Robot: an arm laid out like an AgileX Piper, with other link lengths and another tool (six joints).
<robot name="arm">
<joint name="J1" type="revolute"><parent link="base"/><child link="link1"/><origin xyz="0 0 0.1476"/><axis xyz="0 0 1"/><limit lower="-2.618" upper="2.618"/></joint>
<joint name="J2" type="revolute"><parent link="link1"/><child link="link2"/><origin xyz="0 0 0" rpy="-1.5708 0 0"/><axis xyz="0 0 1"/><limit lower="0" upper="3.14"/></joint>
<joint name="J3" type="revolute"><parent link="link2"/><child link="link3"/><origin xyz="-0.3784 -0.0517 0"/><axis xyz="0 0 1"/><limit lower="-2.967" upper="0"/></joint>
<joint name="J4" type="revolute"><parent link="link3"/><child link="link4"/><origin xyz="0.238 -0.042 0" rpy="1.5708 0 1.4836"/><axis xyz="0 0 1"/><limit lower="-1.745" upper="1.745"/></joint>
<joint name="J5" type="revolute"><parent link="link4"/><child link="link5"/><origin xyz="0 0 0" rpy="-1.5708 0 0"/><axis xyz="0 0 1"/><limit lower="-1.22" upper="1.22"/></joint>
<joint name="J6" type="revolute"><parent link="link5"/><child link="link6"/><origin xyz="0 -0.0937 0" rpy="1.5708 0 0"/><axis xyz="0 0 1"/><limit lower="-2.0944" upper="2.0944"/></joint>
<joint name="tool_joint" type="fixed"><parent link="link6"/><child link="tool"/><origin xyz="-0.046 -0.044 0.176" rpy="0.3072 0 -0.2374"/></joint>
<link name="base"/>
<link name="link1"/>
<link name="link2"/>
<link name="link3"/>
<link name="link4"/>
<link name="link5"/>
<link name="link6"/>
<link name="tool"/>
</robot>
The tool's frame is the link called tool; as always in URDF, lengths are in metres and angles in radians.
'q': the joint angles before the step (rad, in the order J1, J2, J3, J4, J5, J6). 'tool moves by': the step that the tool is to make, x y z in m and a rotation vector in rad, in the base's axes. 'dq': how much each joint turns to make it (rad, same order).
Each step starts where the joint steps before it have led.
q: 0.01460, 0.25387, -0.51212, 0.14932, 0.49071, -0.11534
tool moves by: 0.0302, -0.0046, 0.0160, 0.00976, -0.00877, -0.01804
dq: -0.00005, 0.12033, 0.00207, 0.00435, -0.13282, -0.00015
